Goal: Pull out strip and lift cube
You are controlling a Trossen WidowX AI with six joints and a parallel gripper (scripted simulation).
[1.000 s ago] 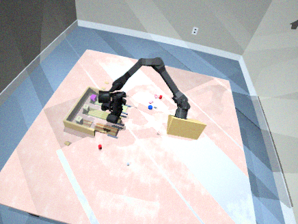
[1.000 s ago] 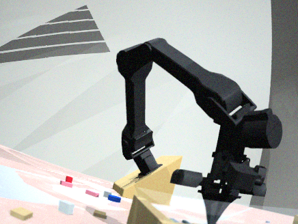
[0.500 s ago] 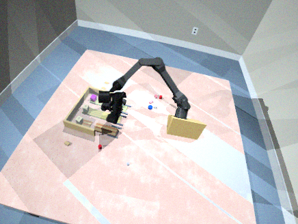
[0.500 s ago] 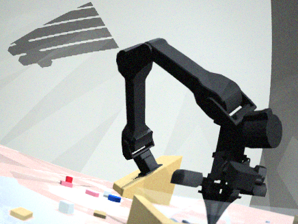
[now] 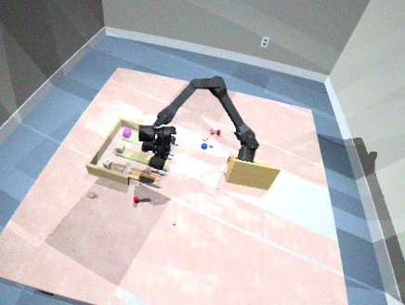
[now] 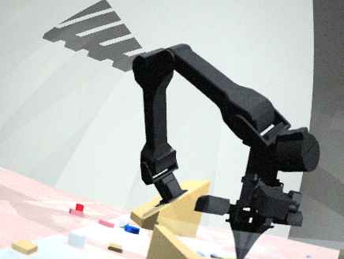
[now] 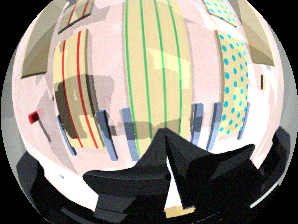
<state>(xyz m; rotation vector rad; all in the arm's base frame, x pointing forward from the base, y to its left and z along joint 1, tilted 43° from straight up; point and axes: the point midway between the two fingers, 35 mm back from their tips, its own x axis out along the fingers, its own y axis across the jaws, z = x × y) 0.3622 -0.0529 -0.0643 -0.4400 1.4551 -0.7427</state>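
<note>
Now: gripper tip 90 mm short of the green-striped strip and 20 mm to the left of it. Round my gripper tip: dotted strip (30 mm ahead, 100 mm to the right); orange-striped strip (70 mm ahead, 80 mm to the left); blue puck (190 mm behind, 140 mm to the right).
</note>
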